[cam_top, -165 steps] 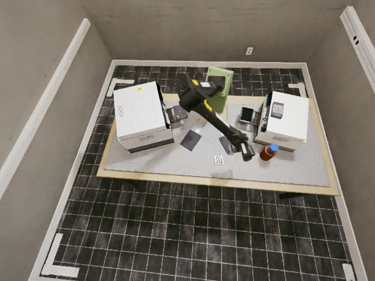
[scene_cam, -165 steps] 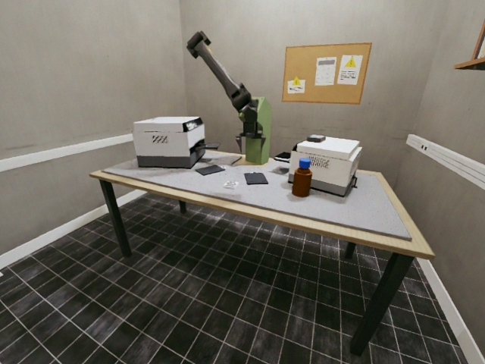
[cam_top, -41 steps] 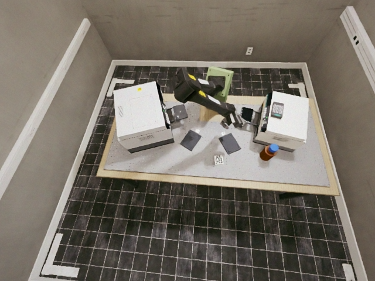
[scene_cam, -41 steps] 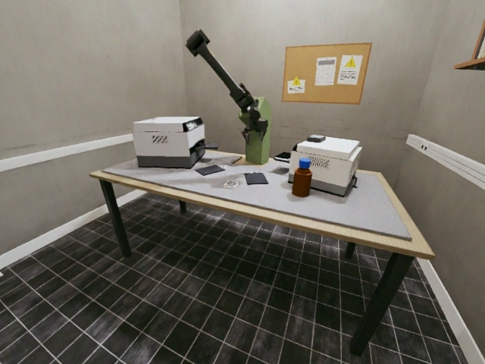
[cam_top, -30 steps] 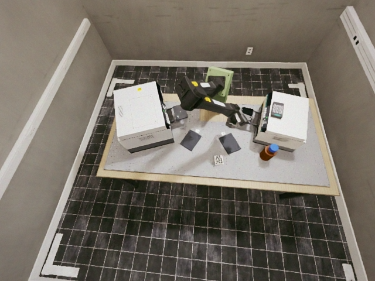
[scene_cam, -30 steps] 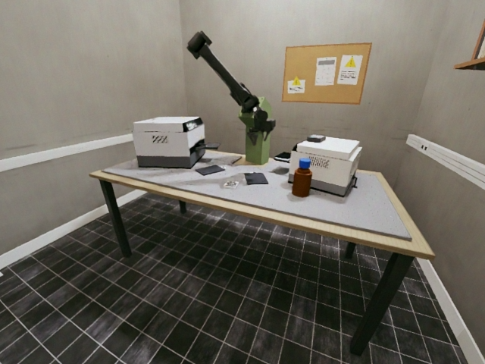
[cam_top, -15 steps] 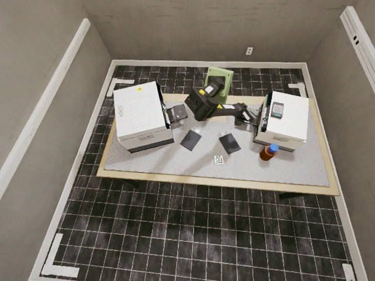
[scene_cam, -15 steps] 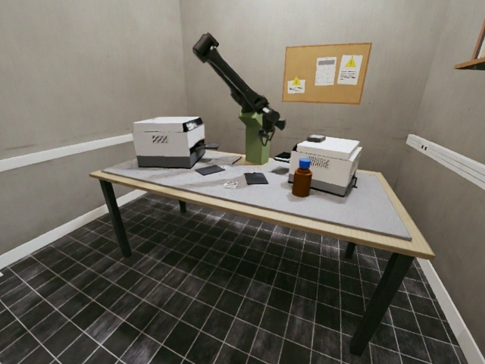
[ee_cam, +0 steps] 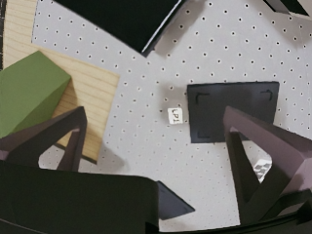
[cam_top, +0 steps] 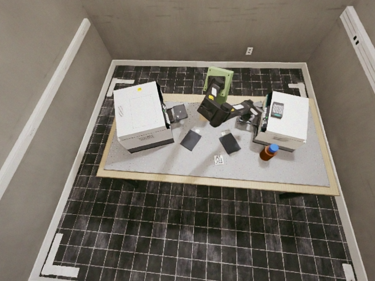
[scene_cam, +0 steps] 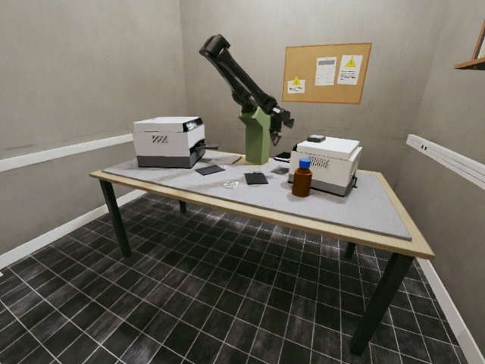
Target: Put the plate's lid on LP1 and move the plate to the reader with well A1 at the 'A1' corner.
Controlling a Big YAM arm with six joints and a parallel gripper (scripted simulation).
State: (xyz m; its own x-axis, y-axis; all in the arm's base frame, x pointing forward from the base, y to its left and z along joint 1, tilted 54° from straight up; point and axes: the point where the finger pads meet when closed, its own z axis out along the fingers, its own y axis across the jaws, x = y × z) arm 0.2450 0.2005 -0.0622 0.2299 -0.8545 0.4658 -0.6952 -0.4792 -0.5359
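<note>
The dark flat lid is 10 cm below my hand, 8 cm behind it and 7 cm to the left of it. Round my hand: brown capped bottle: 24 cm ahead, 20 cm to the left, 9 cm below; then white well plate: 10 cm below, 8 cm behind, 7 cm to the left.
</note>
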